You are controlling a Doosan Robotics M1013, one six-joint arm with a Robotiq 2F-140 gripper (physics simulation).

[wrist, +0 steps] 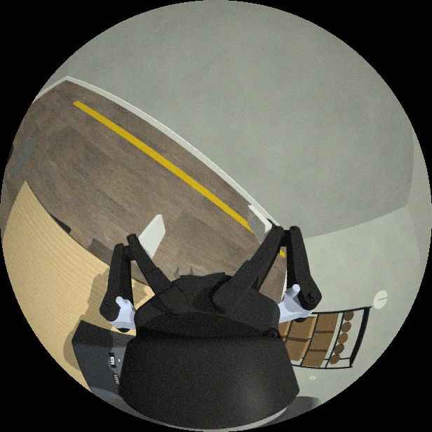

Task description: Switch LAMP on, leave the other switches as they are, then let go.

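Observation:
A dark grey switch panel (95, 357) shows at the lower left of the wrist view, on the wooden table top. A label reading FAN (112, 360) and part of another label below it, apparently BRAKE (116, 379), show on its face. The rest of the panel is hidden behind the gripper's body, and the LAMP switch does not show. My gripper (204, 219) is open, with its two pale fingertip pads wide apart and nothing between them. The panel lies off to the side of the gripper's body, away from the fingertips.
The light wooden table top (45, 260) curves along the left. Beyond it lie a brown floor with a yellow line (170, 167) and a grey wall (260, 100). A black-framed rack (361, 337) with brown boxes and round items stands at the lower right, near a round white disc (380, 299).

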